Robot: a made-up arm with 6 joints.
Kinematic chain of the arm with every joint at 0, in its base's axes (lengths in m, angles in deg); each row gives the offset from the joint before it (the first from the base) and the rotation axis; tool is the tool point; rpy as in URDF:
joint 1: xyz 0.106 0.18 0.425 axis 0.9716 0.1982 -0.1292
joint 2: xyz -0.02 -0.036 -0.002 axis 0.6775 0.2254 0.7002
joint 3: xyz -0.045 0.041 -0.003 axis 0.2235 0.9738 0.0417
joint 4: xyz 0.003 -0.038 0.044 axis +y
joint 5: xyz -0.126 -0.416 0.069 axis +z
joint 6: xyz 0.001 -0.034 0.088 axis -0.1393 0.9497 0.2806
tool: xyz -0.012 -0.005 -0.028 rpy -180 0 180
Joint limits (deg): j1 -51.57..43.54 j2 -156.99..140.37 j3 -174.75..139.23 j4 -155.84..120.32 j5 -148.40..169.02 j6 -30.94..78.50
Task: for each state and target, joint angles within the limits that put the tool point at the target. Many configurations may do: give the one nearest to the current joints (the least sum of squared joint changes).
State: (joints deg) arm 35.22 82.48 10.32 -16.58 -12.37 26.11
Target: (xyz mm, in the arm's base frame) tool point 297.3 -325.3 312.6
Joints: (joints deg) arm -8.63 62.09 3.89 -0.69 -6.86 39.07
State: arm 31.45 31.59 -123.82 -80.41 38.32 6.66
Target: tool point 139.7 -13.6 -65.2
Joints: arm 26.08 53.26 -125.79 -67.44 26.60 38.64
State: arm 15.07 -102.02 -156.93 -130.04 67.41 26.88
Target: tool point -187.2 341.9 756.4
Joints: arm 43.54 -114.70 -115.77 -155.46 59.19 28.09
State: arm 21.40 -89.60 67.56 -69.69 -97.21 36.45
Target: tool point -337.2 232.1 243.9
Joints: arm -24.39 -112.72 63.86 -99.98 -69.78 43.37
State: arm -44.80 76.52 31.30 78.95 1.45 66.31
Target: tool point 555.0 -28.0 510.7
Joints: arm -51.57 69.56 7.08 86.18 -28.00 66.93
